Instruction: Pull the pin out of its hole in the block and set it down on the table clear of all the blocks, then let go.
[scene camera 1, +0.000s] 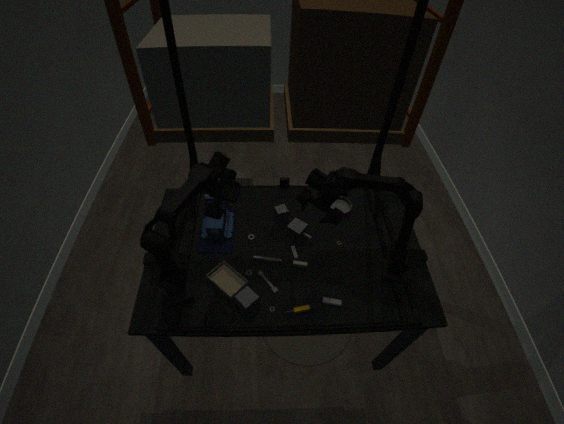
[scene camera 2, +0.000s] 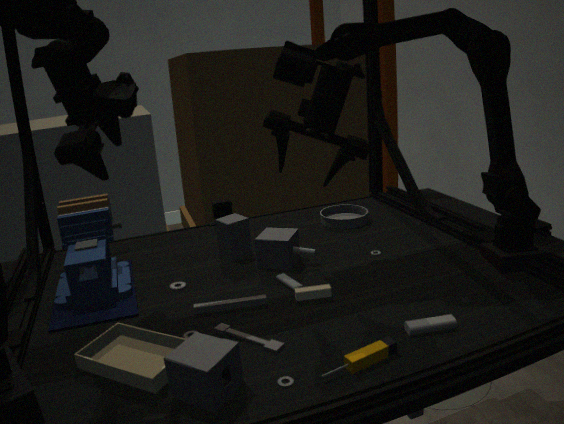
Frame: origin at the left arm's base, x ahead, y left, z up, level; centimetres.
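Seen in the pictures: left gripper, between the fingertips: (scene camera 1: 310, 216) (scene camera 2: 302, 179); right gripper, between the fingertips: (scene camera 1: 228, 200) (scene camera 2: 112, 161); left arm's base, origin of its link: (scene camera 1: 395, 270) (scene camera 2: 514, 247); right arm's base, origin of its link: (scene camera 1: 175, 289).
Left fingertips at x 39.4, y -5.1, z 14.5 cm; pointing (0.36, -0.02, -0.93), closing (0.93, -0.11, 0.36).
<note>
Pixels of each thing's top centre, then the offset from my left fingertips to it. "pt": a spot on its surface instead.
- pale pin, centre of its top: (scene camera 2: 299, 246) (scene camera 1: 305, 233) dx +1.3, dy -1.7, dz -13.5 cm
- taller grey block, centre of its top: (scene camera 2: 231, 218) (scene camera 1: 281, 208) dx +14.4, dy -8.4, dz -9.2 cm
- blue fixture, a spot on its surface: (scene camera 2: 86, 257) (scene camera 1: 215, 224) pt dx +38.6, dy +9.4, dz -8.7 cm
- cream tray, centre of its top: (scene camera 2: 133, 347) (scene camera 1: 226, 278) dx +25.7, dy +28.8, dz -14.8 cm
- round dish, centre of its top: (scene camera 2: 343, 211) (scene camera 1: 340, 204) dx -10.6, dy -25.0, dz -14.9 cm
- yellow screwdriver, centre of its top: (scene camera 2: 359, 354) (scene camera 1: 298, 308) dx -4.7, dy +32.5, dz -15.4 cm
- pale cylinder, centre of its top: (scene camera 2: 430, 320) (scene camera 1: 332, 301) dx -16.4, dy +25.4, dz -15.8 cm
A pale pin (scene camera 1: 307, 235) (scene camera 2: 306, 250) sticks out sideways from the right face of a grey block (scene camera 1: 297, 225) (scene camera 2: 276, 250); its other end is hidden inside the block. A taller grey block (scene camera 1: 281, 208) (scene camera 2: 233, 239) stands behind to the left. Another grey block (scene camera 1: 247, 297) (scene camera 2: 202, 357) with a dark hole stands at the front left. My left gripper (scene camera 1: 318, 207) (scene camera 2: 303, 178) is open and empty, high above the table behind the pinned block. My right gripper (scene camera 1: 223, 201) (scene camera 2: 113, 161) is open and empty, high above the blue fixture.
The blue fixture (scene camera 1: 215, 222) (scene camera 2: 86, 257) stands at the left. A cream tray (scene camera 1: 209, 275) (scene camera 2: 112, 378) touches or nearly touches the front block. A round dish (scene camera 1: 341, 205) (scene camera 2: 344, 222) lies at the back right. A yellow screwdriver (scene camera 1: 301, 309) (scene camera 2: 367, 355) and a pale cylinder (scene camera 1: 332, 301) (scene camera 2: 430, 324) lie near the front edge.
</note>
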